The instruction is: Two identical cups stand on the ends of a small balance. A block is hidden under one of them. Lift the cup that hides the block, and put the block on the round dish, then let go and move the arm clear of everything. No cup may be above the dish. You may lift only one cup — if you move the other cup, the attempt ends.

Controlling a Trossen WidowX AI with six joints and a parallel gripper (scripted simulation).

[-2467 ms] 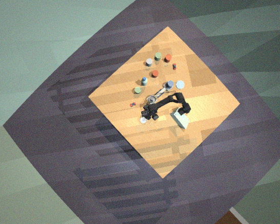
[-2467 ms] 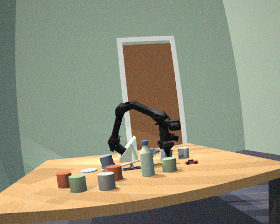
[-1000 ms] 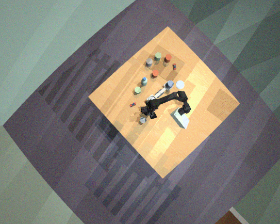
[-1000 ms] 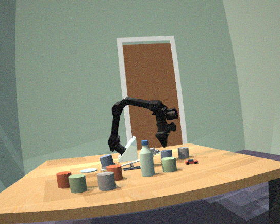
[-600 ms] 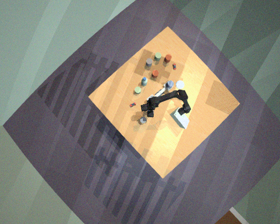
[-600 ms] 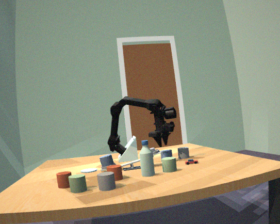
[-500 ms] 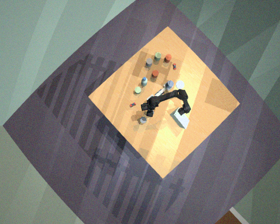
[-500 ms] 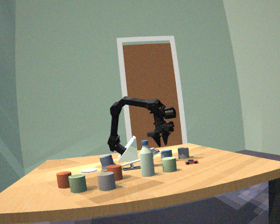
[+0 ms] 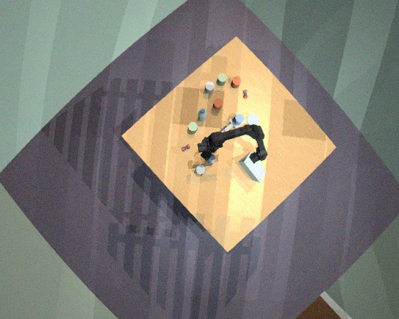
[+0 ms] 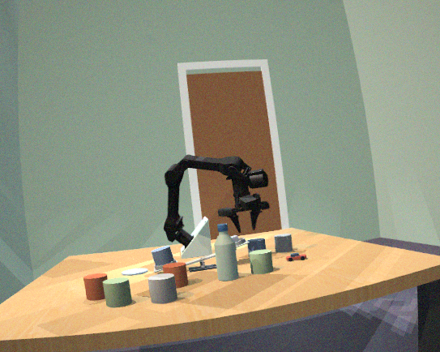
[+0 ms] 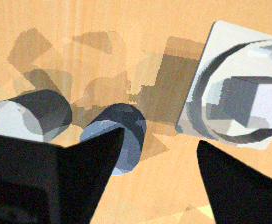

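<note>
Now: gripper tip 44 cm to the left of the pale round dish, 10 cm above it and 1 cm past it. The rest, counted from my gripper tip: bottle (26 cm ahead, 11 cm to the right); then small balance (18 cm to the right, 8 cm below, 6 cm ahead); then cup (7 cm below, 6 cm to the left, 6 cm behind).
</note>
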